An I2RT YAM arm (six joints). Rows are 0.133 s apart.
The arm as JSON. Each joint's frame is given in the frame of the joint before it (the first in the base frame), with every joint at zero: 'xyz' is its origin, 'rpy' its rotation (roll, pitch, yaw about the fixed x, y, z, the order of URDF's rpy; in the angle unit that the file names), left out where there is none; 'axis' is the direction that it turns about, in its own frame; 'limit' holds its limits. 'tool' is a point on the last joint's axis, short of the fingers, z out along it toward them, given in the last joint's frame.
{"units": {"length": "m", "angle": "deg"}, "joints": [
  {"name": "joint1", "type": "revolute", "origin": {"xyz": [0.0, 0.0, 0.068]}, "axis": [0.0, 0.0, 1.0], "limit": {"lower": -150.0, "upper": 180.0}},
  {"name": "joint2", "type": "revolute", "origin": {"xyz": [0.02, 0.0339, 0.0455]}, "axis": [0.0, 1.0, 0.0], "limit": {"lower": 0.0, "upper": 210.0}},
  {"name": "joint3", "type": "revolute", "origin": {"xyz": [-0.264, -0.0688, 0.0]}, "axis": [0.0, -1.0, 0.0], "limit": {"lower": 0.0, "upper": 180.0}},
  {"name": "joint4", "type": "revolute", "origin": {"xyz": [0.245, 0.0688, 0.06]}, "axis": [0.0, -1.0, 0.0], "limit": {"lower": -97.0, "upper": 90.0}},
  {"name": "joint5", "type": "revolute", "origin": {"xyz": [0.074, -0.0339, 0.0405]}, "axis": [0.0, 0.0, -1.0], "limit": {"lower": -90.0, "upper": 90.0}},
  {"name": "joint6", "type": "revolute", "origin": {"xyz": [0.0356, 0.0, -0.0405]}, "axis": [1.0, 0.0, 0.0], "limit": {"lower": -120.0, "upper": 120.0}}
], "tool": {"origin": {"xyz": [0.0, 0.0, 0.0], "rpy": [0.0, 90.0, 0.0]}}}
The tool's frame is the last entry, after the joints.
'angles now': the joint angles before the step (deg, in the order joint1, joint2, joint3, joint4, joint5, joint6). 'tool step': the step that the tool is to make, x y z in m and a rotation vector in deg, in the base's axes. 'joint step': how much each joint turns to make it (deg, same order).
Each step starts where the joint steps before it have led.
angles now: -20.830 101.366 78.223 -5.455 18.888 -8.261
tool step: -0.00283 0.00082 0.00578 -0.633 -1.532 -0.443
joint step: 0.000 -1.020 -0.515 1.094 0.414 0.175
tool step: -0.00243 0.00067 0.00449 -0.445 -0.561 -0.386
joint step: 0.003 -0.752 -0.134 0.071 0.445 -0.020
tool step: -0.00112 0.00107 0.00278 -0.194 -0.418 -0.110
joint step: 0.101 -0.442 -0.054 0.048 0.204 0.067
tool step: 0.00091 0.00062 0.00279 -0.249 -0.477 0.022
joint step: 0.137 -0.012 0.414 0.111 0.132 -0.009
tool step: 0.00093 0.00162 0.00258 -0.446 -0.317 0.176
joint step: 0.276 -0.075 0.289 0.176 0.221 -0.251
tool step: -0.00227 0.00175 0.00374 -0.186 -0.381 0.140
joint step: 0.120 -0.746 -0.181 -0.126 0.000 -0.050
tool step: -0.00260 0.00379 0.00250 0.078 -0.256 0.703
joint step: 0.346 -0.927 -0.565 -0.148 -0.392 0.000
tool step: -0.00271 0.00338 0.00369 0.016 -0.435 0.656
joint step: 0.291 -0.960 -0.390 -0.166 -0.399 0.000
